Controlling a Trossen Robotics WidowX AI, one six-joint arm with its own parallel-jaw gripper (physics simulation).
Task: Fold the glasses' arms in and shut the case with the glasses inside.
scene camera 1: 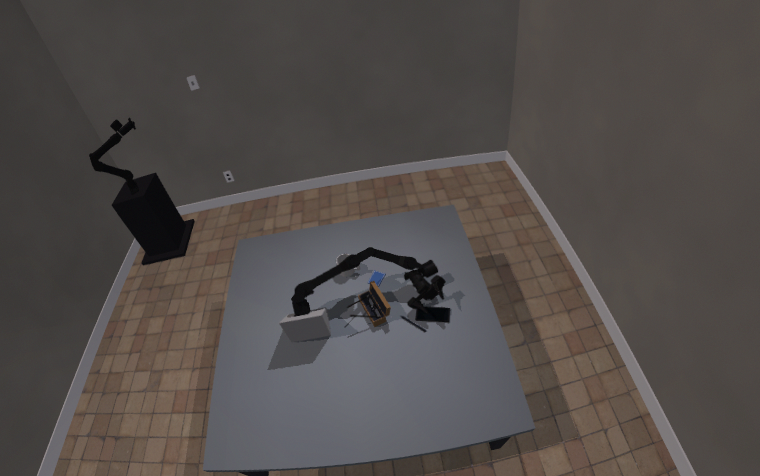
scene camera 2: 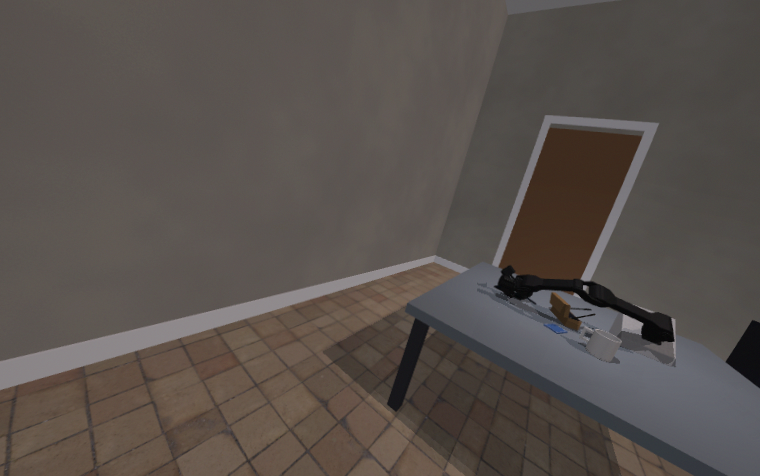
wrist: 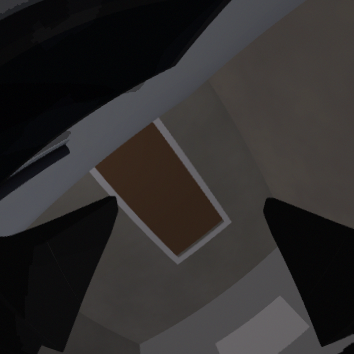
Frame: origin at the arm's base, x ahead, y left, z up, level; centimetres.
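Seen in the pictures: gripper, fingertip midpoint: (scene camera 1: 435, 306) (scene camera 2: 513, 277) (wrist: 191, 204); arm's base, origin of the base link: (scene camera 1: 302, 313) (scene camera 2: 651, 335).
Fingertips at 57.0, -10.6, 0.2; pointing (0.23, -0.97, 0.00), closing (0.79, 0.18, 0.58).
Observation:
Pixels of each thing's middle, then the offset from my fingertips to it, as dx, dy, dz.
- flat black slab, body centre: (wrist: 77, 78) (scene camera 1: 433, 314) -0.6, +1.5, -8.2
- dark pen, body centre: (scene camera 1: 412, 323) -10.4, -0.5, -8.1
- blue card, body centre: (scene camera 1: 376, 278) (scene camera 2: 555, 328) -21.2, +28.6, -8.3
- white mug, body centre: (scene camera 1: 348, 265) (scene camera 2: 599, 341) -33.5, +36.8, -3.9
The tan glasses case (scene camera 1: 381, 321) (scene camera 2: 573, 323) stands open on the table, its lid (scene camera 1: 381, 301) (scene camera 2: 557, 304) upright on the side toward my gripper. Dark glasses (scene camera 1: 359, 315) (scene camera 2: 581, 308) lie in it, with both thin arms unfolded and sticking out over the side away from the lid. My gripper (scene camera 1: 433, 303) (wrist: 191, 204) is open and empty. It is low over the table on the lid side, apart from the case. Neither the case nor the glasses show in the wrist view.
A flat black slab (scene camera 1: 440, 314) (wrist: 90, 60) lies beside my fingers, and a dark pen (scene camera 1: 413, 323) (wrist: 40, 167) lies between it and the case. A blue card (scene camera 1: 376, 276) (scene camera 2: 555, 327) lies near the case. A white mug (scene camera 2: 602, 344) stands near my arm.

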